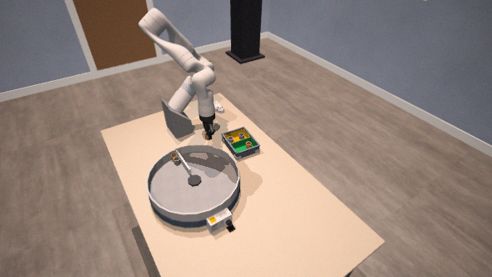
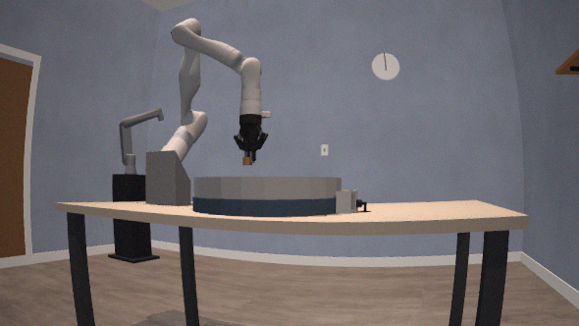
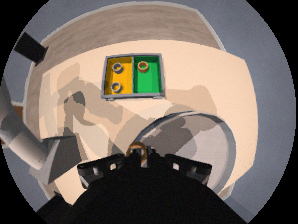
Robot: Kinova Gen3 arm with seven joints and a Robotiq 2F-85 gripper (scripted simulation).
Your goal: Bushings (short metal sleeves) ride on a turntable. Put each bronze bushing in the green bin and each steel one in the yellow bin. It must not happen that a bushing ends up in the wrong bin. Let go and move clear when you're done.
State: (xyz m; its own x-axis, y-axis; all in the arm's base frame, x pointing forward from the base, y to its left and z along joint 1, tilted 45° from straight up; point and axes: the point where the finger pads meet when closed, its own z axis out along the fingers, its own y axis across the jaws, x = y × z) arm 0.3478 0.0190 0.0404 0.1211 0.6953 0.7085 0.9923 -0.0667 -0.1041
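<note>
Now: the bin 1 cm behind my hand, 19 cm to the left of it and 15 cm below it. From my hand the other things lie so: grey turntable 13 cm ahead, 15 cm to the right, 12 cm below.
</note>
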